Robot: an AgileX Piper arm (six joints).
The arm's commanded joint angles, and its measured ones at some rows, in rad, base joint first. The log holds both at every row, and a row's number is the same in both.
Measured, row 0: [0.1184 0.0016 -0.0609 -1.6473 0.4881 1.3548]
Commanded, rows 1 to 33: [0.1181 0.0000 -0.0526 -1.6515 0.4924 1.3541]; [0.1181 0.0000 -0.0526 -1.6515 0.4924 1.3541]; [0.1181 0.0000 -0.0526 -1.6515 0.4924 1.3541]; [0.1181 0.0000 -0.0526 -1.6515 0.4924 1.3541]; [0.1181 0.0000 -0.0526 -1.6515 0.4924 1.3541]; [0.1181 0.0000 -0.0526 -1.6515 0.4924 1.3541]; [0.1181 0.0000 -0.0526 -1.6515 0.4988 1.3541]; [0.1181 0.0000 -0.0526 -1.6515 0.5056 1.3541]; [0.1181 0.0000 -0.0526 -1.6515 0.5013 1.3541]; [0.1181 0.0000 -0.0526 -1.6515 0.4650 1.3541]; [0.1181 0.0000 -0.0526 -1.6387 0.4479 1.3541]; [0.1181 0.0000 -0.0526 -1.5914 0.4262 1.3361]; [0.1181 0.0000 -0.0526 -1.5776 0.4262 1.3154]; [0.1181 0.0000 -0.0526 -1.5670 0.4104 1.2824]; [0.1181 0.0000 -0.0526 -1.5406 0.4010 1.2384]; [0.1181 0.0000 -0.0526 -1.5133 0.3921 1.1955]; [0.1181 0.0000 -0.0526 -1.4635 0.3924 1.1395]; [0.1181 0.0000 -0.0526 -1.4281 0.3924 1.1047]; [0.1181 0.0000 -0.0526 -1.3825 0.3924 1.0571]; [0.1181 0.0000 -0.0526 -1.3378 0.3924 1.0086]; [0.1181 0.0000 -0.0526 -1.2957 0.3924 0.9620]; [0.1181 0.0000 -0.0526 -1.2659 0.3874 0.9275]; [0.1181 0.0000 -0.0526 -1.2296 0.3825 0.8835]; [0.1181 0.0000 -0.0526 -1.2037 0.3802 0.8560]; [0.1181 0.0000 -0.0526 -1.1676 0.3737 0.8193]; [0.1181 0.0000 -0.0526 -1.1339 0.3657 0.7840]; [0.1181 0.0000 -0.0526 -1.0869 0.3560 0.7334]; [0.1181 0.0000 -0.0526 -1.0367 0.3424 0.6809]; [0.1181 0.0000 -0.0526 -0.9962 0.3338 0.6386]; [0.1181 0.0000 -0.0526 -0.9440 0.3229 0.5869]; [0.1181 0.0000 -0.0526 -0.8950 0.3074 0.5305]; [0.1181 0.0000 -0.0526 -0.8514 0.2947 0.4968]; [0.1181 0.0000 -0.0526 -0.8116 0.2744 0.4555]
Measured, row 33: [0.1184 0.0016 -0.0609 -0.9769 0.3314 0.6225]
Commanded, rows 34 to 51: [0.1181 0.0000 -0.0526 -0.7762 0.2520 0.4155]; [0.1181 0.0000 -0.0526 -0.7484 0.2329 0.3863]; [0.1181 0.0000 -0.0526 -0.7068 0.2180 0.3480]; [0.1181 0.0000 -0.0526 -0.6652 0.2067 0.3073]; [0.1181 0.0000 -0.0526 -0.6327 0.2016 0.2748]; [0.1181 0.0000 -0.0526 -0.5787 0.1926 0.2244]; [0.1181 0.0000 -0.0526 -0.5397 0.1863 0.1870]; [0.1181 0.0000 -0.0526 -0.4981 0.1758 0.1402]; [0.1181 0.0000 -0.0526 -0.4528 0.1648 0.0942]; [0.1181 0.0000 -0.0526 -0.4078 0.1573 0.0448]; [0.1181 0.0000 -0.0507 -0.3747 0.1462 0.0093]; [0.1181 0.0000 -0.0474 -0.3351 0.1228 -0.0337]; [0.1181 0.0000 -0.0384 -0.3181 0.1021 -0.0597]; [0.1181 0.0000 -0.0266 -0.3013 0.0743 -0.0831]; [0.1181 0.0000 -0.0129 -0.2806 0.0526 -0.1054]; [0.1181 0.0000 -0.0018 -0.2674 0.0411 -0.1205]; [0.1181 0.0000 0.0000 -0.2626 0.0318 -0.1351]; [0.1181 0.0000 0.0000 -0.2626 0.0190 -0.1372]
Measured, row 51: [0.1184 0.0016 -0.0221 -0.3080 0.0790 -0.0704]
